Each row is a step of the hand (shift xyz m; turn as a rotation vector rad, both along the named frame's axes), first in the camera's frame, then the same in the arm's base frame.
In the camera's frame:
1: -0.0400 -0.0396 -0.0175 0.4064 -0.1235 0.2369
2: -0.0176 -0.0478 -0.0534 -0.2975 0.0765 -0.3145
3: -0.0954 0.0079 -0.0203 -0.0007 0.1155 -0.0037
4: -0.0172 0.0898 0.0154 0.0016 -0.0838 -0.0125
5: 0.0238 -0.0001 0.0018 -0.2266 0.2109 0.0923
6: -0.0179 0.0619 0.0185 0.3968 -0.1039 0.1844
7: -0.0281 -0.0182 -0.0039 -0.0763 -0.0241 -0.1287
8: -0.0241 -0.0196 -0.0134 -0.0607 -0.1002 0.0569
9: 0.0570 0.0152 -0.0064 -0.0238 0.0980 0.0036
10: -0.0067 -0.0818 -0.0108 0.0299 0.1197 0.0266
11: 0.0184 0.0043 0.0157 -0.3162 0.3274 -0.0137
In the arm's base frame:
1: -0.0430 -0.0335 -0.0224 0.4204 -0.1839 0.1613
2: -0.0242 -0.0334 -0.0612 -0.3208 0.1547 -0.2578
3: -0.0964 0.0143 -0.0087 0.0037 0.1131 0.0236
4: -0.0121 0.0839 0.0376 -0.0029 -0.0784 -0.0319
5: 0.0238 -0.0010 -0.0006 -0.2087 0.1871 0.1605
6: -0.0136 0.0560 0.0342 0.4070 -0.1522 0.1160
7: -0.0291 -0.0162 -0.0054 -0.0883 0.0086 -0.1229
8: -0.0260 -0.0154 -0.0153 -0.0595 -0.1097 0.0373
9: 0.0568 0.0152 -0.0081 -0.0194 0.0948 0.0288
10: -0.0110 -0.0767 -0.0290 0.0370 0.1094 0.0510
11: 0.0199 0.0001 0.0144 -0.3025 0.3272 0.0939

